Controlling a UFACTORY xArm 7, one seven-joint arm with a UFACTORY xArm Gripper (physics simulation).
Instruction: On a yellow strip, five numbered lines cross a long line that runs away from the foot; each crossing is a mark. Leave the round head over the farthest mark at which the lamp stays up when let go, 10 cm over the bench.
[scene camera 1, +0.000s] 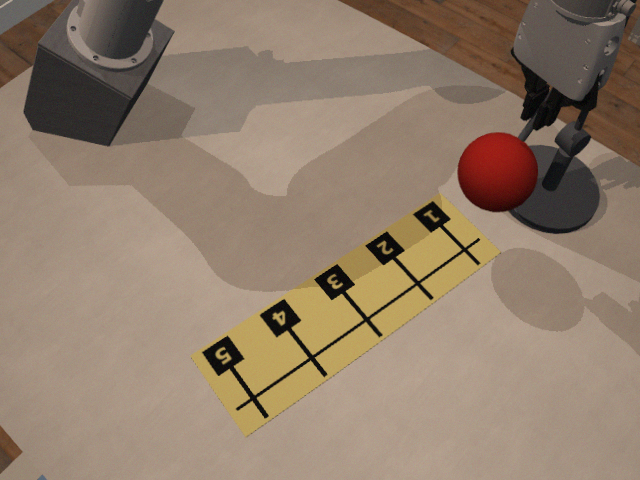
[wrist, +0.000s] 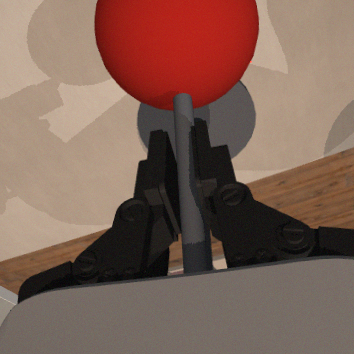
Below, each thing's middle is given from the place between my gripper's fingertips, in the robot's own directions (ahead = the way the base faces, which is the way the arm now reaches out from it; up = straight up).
Right now my hand is 18 cm above the dark round foot (scene camera 1: 566, 196), 11 cm to the right of it and 2 cm short of it. The rest, counted from my hand: yellow strip (scene camera 1: 265, 364): 24 cm to the right, 22 cm below, 5 cm behind.
